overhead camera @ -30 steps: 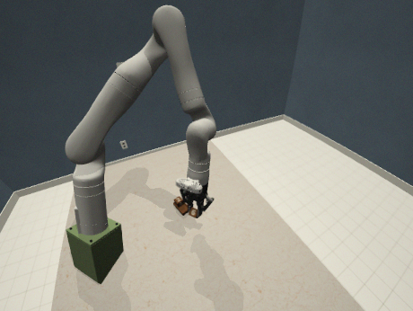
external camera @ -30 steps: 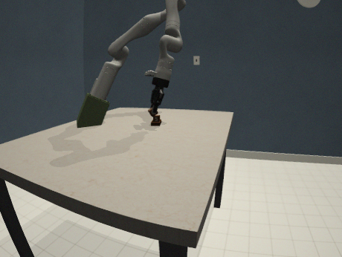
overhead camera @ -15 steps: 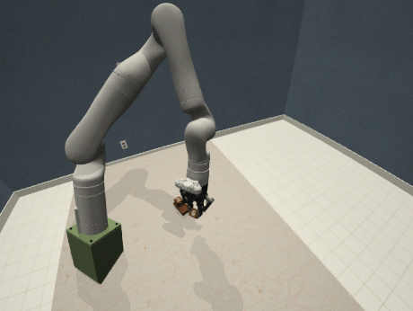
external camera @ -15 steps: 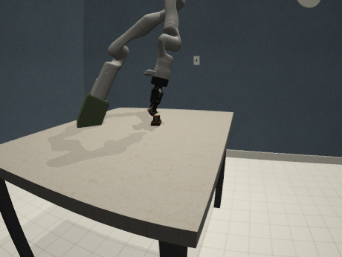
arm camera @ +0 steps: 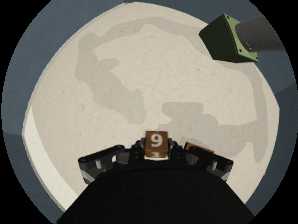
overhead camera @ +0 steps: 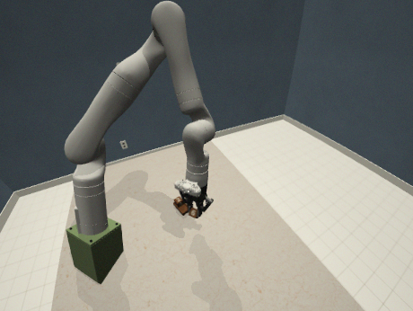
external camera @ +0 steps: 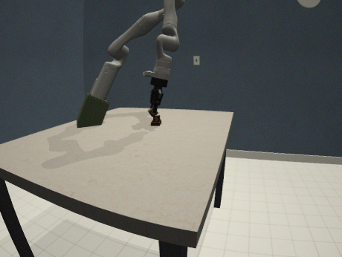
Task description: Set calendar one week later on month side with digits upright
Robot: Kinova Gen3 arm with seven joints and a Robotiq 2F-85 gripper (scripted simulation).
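Now: hand 1 cm above the brown digit cube. Also, from my hand: brown calendar tray (4 cm behind, 10 cm to the left, 8 cm below).
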